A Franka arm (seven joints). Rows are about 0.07 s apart.
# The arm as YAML. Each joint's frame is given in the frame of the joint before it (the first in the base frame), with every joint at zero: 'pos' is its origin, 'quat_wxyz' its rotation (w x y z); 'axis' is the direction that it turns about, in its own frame. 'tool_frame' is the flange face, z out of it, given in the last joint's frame.
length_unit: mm
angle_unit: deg
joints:
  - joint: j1
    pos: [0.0, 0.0, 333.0]
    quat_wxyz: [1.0, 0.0, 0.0, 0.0]
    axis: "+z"
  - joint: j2
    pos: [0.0, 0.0, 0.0]
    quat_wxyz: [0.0, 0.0, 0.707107, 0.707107]
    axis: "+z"
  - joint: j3
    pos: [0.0, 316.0, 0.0]
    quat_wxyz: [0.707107, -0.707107, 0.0, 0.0]
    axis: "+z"
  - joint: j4
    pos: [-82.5, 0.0, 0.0]
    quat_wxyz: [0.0, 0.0, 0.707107, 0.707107]
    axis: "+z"
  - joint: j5
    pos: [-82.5, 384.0, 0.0]
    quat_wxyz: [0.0, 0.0, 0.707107, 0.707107]
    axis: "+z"
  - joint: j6
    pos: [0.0, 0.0, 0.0]
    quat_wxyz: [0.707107, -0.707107, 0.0, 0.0]
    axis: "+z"
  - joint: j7
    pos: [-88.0, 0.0, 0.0]
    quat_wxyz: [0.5, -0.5, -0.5, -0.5]
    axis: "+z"
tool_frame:
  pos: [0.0, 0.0, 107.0]
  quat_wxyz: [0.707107, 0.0, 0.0, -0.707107]
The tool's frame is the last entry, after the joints.
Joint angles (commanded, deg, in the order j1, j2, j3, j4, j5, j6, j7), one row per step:
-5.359, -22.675, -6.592, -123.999, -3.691, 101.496, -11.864
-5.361, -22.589, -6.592, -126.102, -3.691, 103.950, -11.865
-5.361, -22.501, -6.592, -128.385, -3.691, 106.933, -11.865
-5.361, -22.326, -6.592, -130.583, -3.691, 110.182, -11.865
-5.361, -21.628, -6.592, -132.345, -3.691, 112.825, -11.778
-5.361, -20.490, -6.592, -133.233, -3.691, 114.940, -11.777
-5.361, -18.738, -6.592, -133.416, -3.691, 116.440, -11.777
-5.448, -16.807, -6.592, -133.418, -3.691, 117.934, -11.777
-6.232, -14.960, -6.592, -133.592, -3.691, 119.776, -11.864
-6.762, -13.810, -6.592, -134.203, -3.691, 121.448, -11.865
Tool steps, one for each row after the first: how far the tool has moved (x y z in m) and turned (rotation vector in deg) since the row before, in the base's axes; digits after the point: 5 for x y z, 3 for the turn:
0.00104, 0.00074, -0.01451, -0.028, -0.267, 0.138
0.00106, 0.00086, -0.01519, -0.083, -0.609, 0.155
0.00134, 0.00082, -0.01466, -0.132, -0.869, 0.154
0.00223, 0.00060, -0.01587, -0.052, -0.182, 0.036
0.00431, -0.00007, -0.01276, -0.089, -0.079, 0.075
0.00644, -0.00066, -0.01273, -0.062, 0.447, 0.038
0.00686, -0.00151, -0.01287, -0.079, 0.454, -0.053
0.00501, -0.00690, -0.01330, -0.111, 0.199, -0.644
0.00178, -0.00428, -0.01162, -0.054, 0.098, -0.466

